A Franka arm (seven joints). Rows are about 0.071 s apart.
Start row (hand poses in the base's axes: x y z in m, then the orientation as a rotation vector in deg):
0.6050 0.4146 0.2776 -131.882 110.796 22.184
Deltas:
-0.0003 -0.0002 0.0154 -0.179 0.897 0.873
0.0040 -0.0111 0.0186 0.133 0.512 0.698
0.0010 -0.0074 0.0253 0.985 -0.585 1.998
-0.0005 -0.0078 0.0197 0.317 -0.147 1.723
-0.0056 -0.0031 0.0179 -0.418 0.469 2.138
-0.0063 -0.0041 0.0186 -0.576 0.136 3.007
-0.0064 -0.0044 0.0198 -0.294 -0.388 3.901
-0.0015 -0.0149 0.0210 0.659 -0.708 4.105
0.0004 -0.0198 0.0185 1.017 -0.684 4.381
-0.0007 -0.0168 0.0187 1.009 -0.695 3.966
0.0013 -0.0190 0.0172 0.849 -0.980 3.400
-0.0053 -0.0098 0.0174 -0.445 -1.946 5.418
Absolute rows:
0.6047 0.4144 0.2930 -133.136 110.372 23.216
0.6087 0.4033 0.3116 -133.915 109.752 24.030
0.6097 0.3959 0.3369 -135.247 106.668 24.314
0.6092 0.3881 0.3566 -136.772 104.490 24.558
0.6036 0.3850 0.3745 -139.302 102.542 25.027
0.5973 0.3809 0.3931 -142.692 99.501 25.007
0.5909 0.3765 0.4129 -146.550 94.922 24.552
0.5894 0.3616 0.4339 -149.683 89.262 24.332
0.5898 0.3418 0.4524 -152.573 82.949 24.369
0.5891 0.3250 0.4711 -154.888 77.089 24.319
0.5904 0.3060 0.4883 -156.655 71.935 23.703
0.5851 0.2962 0.5057 -160.584 64.494 21.204

